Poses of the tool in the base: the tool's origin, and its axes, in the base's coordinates. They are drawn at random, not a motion.
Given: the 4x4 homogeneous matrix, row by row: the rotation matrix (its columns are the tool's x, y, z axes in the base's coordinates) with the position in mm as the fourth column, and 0 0 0 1 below. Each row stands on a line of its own.
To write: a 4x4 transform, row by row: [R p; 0 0 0 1], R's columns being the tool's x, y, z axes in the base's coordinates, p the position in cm. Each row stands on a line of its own. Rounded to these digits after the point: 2 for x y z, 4 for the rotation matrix.
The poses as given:
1:
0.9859 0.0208 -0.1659 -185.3
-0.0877 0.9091 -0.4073 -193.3
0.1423 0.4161 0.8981 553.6
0 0 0 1
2:
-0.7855 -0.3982 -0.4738 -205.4
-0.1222 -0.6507 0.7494 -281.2
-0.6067 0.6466 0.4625 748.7
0 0 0 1
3:
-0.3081 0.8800 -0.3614 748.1
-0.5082 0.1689 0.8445 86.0
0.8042 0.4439 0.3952 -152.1
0 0 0 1
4:
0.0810 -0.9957 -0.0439 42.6
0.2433 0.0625 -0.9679 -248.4
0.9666 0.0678 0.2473 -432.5
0 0 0 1
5:
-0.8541 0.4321 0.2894 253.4
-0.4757 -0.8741 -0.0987 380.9
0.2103 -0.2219 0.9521 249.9
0 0 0 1
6:
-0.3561 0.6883 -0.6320 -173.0
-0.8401 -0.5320 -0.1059 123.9
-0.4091 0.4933 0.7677 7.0
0 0 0 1
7:
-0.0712 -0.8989 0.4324 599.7
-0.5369 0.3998 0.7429 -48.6
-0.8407 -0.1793 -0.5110 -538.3
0 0 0 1
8:
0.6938 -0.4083 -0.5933 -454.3
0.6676 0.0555 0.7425 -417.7
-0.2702 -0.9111 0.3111 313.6
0 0 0 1
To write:
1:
0.9859 0.0208 -0.1659 -18.53
-0.0877 0.9091 -0.4073 -19.33
0.1423 0.4161 0.8981 55.36
0 0 0 1

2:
-0.7855 -0.3982 -0.4738 -20.54
-0.1222 -0.6507 0.7494 -28.12
-0.6067 0.6466 0.4625 74.87
0 0 0 1

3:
-0.3081 0.8800 -0.3614 74.81
-0.5082 0.1689 0.8445 8.60
0.8042 0.4439 0.3952 -15.21
0 0 0 1

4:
0.0810 -0.9957 -0.0439 4.26
0.2433 0.0625 -0.9679 -24.84
0.9666 0.0678 0.2473 -43.25
0 0 0 1

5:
-0.8541 0.4321 0.2894 25.34
-0.4757 -0.8741 -0.0987 38.09
0.2103 -0.2219 0.9521 24.99
0 0 0 1

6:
-0.3561 0.6883 -0.6320 -17.30
-0.8401 -0.5320 -0.1059 12.39
-0.4091 0.4933 0.7677 0.70
0 0 0 1

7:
-0.0712 -0.8989 0.4324 59.97
-0.5369 0.3998 0.7429 -4.86
-0.8407 -0.1793 -0.5110 -53.83
0 0 0 1

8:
0.6938 -0.4083 -0.5933 -45.43
0.6676 0.0555 0.7425 -41.77
-0.2702 -0.9111 0.3111 31.36
0 0 0 1

